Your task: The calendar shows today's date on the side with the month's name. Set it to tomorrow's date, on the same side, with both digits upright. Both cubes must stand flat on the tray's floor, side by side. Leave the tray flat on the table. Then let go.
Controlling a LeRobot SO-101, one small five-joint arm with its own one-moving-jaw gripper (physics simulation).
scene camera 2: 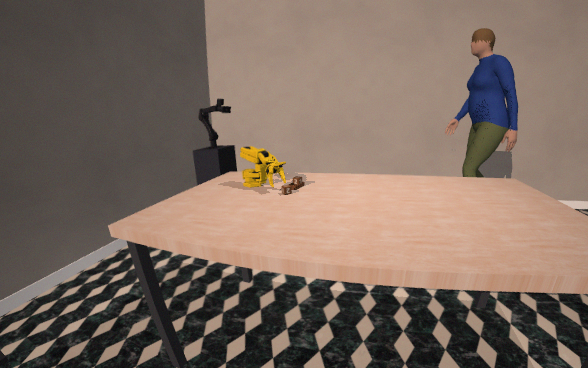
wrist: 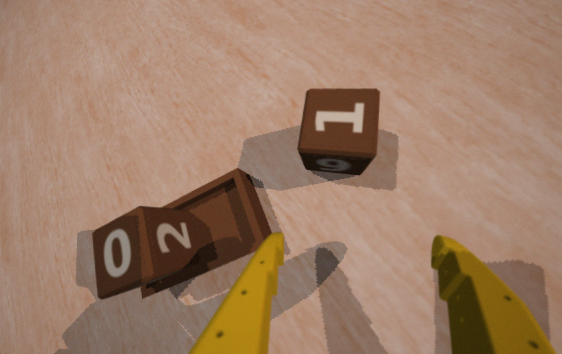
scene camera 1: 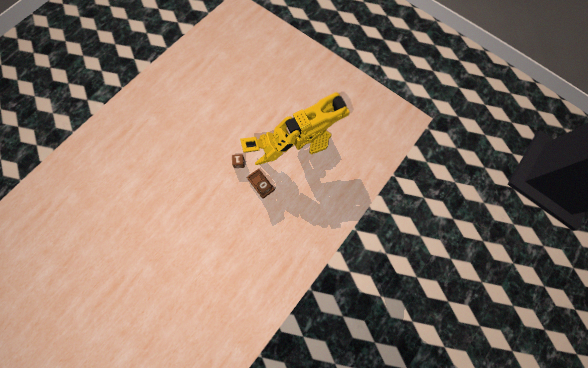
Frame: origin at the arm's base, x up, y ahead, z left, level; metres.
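Seen in the pictures: hand at its tool point: (scene camera 2: 284,182) (wrist: 283,244) (scene camera 1: 256,162); arm's base at its link origin: (scene camera 2: 258,184) (scene camera 1: 308,142).
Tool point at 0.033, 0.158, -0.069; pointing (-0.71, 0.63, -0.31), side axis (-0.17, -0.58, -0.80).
Pixels of each thing's top centre, then the offset from my tool point to it, as dx, dy, dz. Level surfaces: height alone.
- loose brown cube at its top centre: (wrist: 338,118) (scene camera 1: 237,159) (scene camera 2: 286,185) -0.001, +0.026, -0.049
- second cube at its top centre: (wrist: 116,252) (scene camera 1: 263,185) (scene camera 2: 297,177) +0.009, +0.039, +0.061
- wooden table at its surface level: dx -0.033
A loose brown cube (scene camera 1: 238,160) (scene camera 2: 286,190) (wrist: 341,120) stands on the table beside the tray, apart from it. Its top shows a 1, sideways in the wrist view, with a round digit on its near side. The brown tray (scene camera 1: 255,186) (wrist: 255,215) lies on the table. A second cube (scene camera 1: 263,185) (scene camera 2: 298,180) (wrist: 145,247) is in one end of the tray, 0 on top and 2 on the side facing the tray's empty half. No month's name is readable. My gripper (scene camera 1: 251,156) (scene camera 2: 279,183) (wrist: 358,239) is open and empty, its tips above the table, short of the loose cube.
The tray lies left of the left jaw in the wrist view. The yellow arm's base is near one end of the wooden table (scene camera 1: 150,225) (scene camera 2: 400,225). A black arm (scene camera 2: 212,125) on a dark pedestal (scene camera 2: 215,164) and a person (scene camera 2: 492,95) are beyond the table.
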